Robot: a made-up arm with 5 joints.
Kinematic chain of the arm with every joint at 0, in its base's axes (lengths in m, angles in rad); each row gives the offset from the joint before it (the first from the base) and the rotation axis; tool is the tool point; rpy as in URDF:
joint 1: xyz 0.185 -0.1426 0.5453 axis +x
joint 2: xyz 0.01 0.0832 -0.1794 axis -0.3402 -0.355 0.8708
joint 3: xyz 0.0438 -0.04 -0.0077 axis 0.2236 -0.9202 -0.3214
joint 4: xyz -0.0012 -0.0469 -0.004 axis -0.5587 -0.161 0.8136
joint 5: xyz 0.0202 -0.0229 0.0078 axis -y
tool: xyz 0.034 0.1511 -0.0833 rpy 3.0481 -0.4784 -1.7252
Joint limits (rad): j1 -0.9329..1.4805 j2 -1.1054..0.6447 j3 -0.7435..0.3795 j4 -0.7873..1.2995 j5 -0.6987..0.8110
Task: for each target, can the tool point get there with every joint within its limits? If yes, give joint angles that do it. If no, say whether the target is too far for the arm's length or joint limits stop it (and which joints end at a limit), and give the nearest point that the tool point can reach.
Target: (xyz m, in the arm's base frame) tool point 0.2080 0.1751 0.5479
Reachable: yes | joints 1.2127 -0.3623 -0.1992 0.3765 -0.2380
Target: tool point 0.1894 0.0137 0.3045
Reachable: yes | joints 0.2402 0.3669 -0.5616 0.0067 -0.5684
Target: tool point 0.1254 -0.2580 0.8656
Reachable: no: joint limits stop it (at a limit: joint 1, joint 2, joint 3, joint 5) | nearest point 0.3306 0.0018 0.7170 | short by 0.363 m
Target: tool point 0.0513 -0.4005 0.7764
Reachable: no: joint limits stop it (at a limit: joint 1, joint 3, joint 4, joint 5) | nearest point 0.1723 -0.3801 0.4562 | short by 0.343 m
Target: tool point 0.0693 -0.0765 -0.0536
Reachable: no: too far | nearest point 0.1318 -0.1025 0.1819 | short by 0.245 m
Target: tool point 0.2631 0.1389 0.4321
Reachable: yes | joints 0.8529 -0.7854 -0.2451 -0.1946 -0.1595
